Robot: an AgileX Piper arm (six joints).
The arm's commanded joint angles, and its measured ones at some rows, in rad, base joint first. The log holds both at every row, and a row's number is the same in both.
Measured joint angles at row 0:
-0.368, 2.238, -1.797, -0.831, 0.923, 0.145
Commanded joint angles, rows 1 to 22:
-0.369, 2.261, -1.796, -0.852, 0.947, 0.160
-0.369, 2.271, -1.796, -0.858, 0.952, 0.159
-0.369, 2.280, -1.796, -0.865, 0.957, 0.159
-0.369, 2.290, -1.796, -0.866, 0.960, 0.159
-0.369, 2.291, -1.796, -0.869, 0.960, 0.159
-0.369, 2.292, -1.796, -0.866, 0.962, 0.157
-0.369, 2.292, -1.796, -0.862, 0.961, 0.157
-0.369, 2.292, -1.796, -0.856, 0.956, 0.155
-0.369, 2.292, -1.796, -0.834, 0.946, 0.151
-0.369, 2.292, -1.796, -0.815, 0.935, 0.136
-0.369, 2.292, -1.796, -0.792, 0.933, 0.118
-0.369, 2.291, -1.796, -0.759, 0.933, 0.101
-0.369, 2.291, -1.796, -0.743, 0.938, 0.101
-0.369, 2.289, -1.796, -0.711, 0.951, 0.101
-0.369, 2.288, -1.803, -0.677, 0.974, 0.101
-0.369, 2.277, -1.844, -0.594, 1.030, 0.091
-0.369, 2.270, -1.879, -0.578, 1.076, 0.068
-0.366, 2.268, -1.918, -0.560, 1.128, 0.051
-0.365, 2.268, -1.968, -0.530, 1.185, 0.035
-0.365, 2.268, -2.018, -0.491, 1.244, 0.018
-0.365, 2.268, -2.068, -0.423, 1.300, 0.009
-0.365, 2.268, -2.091, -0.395, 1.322, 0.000
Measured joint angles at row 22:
-0.368, 2.275, -2.036, -0.472, 1.203, 0.025
